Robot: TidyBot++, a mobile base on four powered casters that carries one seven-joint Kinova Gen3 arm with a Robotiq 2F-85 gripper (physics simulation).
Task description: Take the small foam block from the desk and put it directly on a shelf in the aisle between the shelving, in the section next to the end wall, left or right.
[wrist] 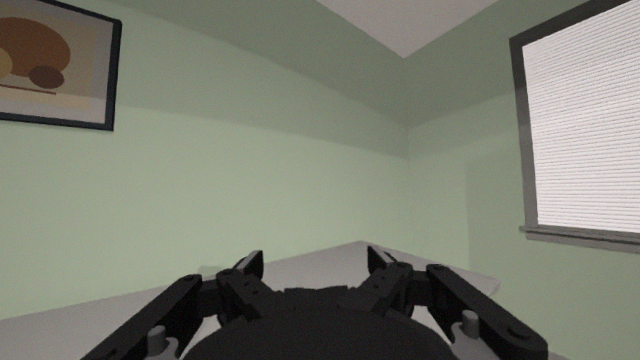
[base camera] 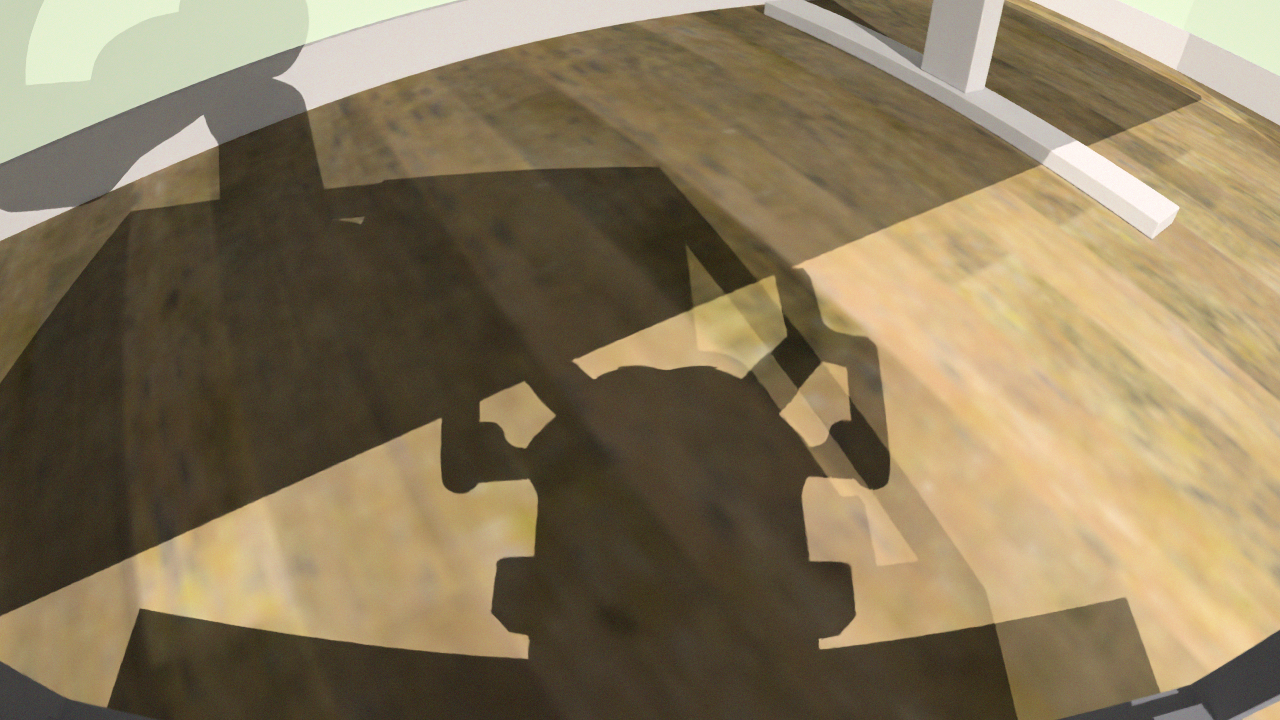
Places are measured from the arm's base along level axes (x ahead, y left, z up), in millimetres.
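Pixels of known places: gripper, between the fingertips: (wrist: 315, 260).
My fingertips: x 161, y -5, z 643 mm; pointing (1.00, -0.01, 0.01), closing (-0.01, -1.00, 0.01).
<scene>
Behind a point stands the place of what it marks.
My gripper (wrist: 315, 260) @(x 161, y -5, z 643 mm) is open, with its two fingers wide apart and no object visible between them. The pale desk top (wrist: 50, 335) @(x 501, y 697, z 324 mm) shows behind and below the fingers in the wrist view, running to a corner on the right. The small foam block does not show in either view; the gripper body hides part of the desk. In the base camera view, a white desk leg (base camera: 962, 44) @(x 923, y -429, z -307 mm) stands on a long foot (base camera: 1109, 183) at the upper right. The shelving and its aisle do not show.
A green wall (wrist: 250, 175) @(x 979, y 315, z 779 mm) with a framed picture (wrist: 40, 65) @(x 594, y 909, z 1132 mm) rises behind the desk. A window with blinds (wrist: 585, 135) @(x 864, y -1516, z 969 mm) is on the right wall. The white baseboard (base camera: 429, 49) @(x 998, y 258, z -366 mm) crosses the far edge of the wooden floor (base camera: 1118, 376) @(x 427, y -402, z -396 mm), which bears shadows of the arm and gripper.
</scene>
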